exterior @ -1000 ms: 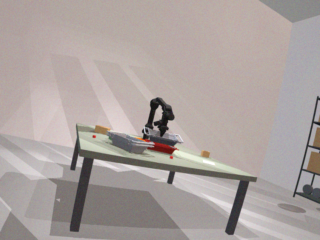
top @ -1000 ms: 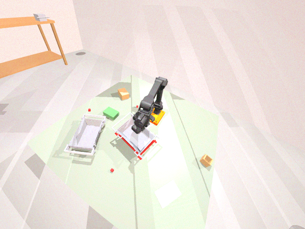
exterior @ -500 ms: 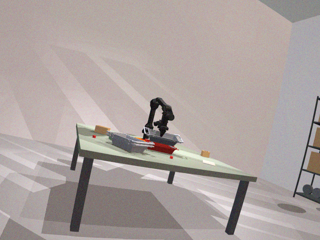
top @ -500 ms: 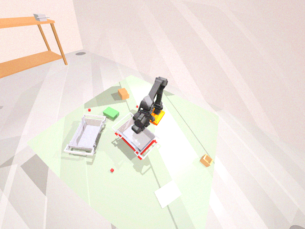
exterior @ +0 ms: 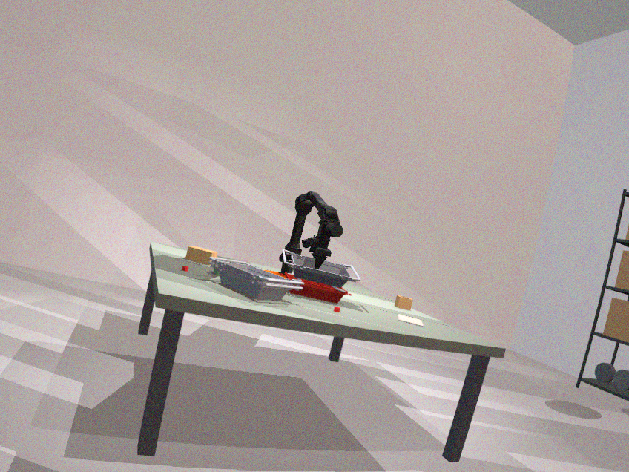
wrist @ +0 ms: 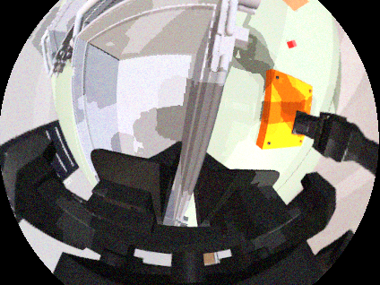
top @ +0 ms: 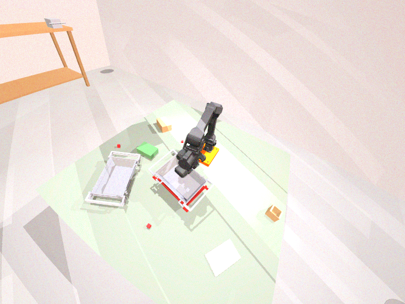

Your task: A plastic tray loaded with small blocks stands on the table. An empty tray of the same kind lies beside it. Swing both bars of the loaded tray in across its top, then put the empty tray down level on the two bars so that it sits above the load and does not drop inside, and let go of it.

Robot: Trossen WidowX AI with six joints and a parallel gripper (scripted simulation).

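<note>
Now: the grey tray 70 mm ahead of my gripper tip, 20 mm above it and 10 mm to the right of it. The rest, counted from my gripper tip: white sheet (370 mm to the left, 250 mm ahead, 100 mm below); green block (350 mm to the right, 80 mm below, 30 mm behind); red block (90 mm below, 40 mm ahead, 10 mm to the right).
</note>
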